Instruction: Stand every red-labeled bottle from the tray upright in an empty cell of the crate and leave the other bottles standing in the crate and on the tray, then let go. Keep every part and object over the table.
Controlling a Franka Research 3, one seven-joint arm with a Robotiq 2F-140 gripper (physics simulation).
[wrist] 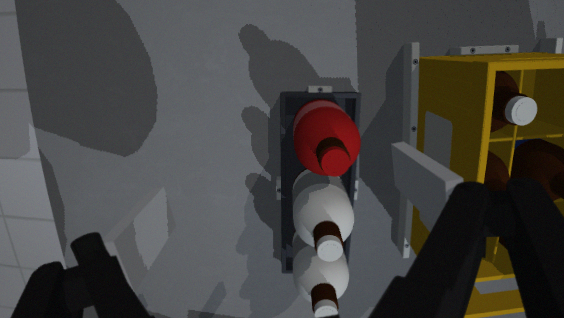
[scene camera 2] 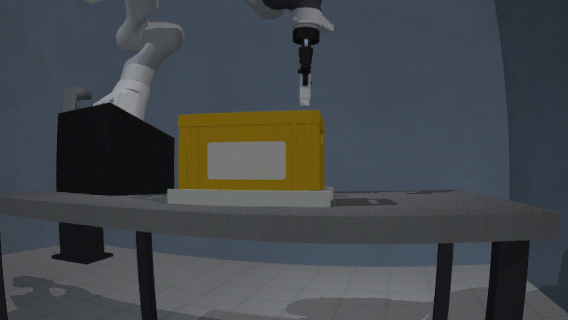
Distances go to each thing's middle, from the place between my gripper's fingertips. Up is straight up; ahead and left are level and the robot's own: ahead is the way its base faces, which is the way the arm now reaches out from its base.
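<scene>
The red-labeled bottle (wrist: 327, 142) is 17 cm below my hand, and it's 2 cm behind it and 5 cm to the right of it.
</scene>
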